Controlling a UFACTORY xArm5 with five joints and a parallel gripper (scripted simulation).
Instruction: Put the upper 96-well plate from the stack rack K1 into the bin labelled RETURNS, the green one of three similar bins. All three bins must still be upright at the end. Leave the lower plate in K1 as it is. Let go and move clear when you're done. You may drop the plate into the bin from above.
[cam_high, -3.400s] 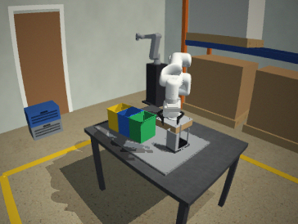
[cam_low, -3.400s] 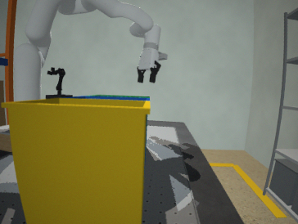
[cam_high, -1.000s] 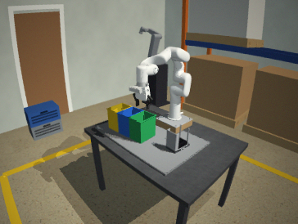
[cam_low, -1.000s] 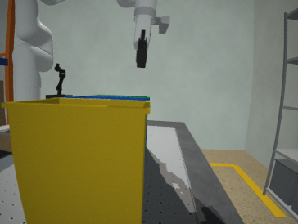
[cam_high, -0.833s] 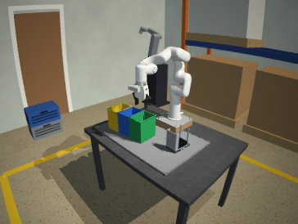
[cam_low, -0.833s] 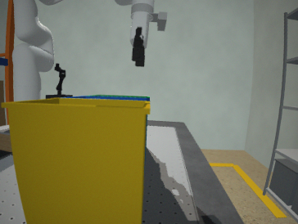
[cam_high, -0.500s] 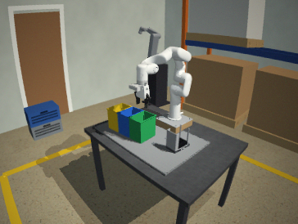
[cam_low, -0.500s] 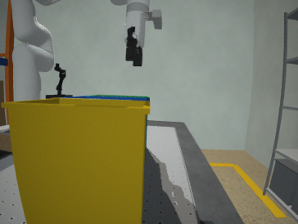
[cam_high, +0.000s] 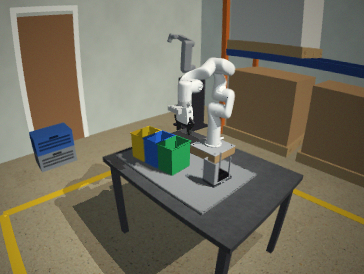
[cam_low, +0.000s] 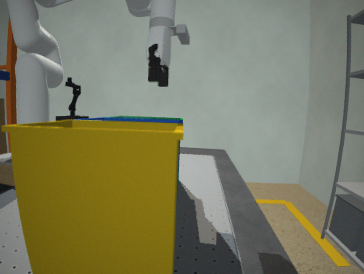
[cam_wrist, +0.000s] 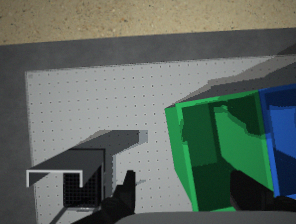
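My gripper is now 250 mm above the black 96-well plate, 190 mm to the right of it and 100 mm past it. From my hand the other things lie so: green bin (200 mm below, 90 mm to the right); then yellow bin (350 mm to the right, 200 mm below, 40 mm ahead); then blue bin (220 mm to the right, 200 mm below, 20 mm ahead).
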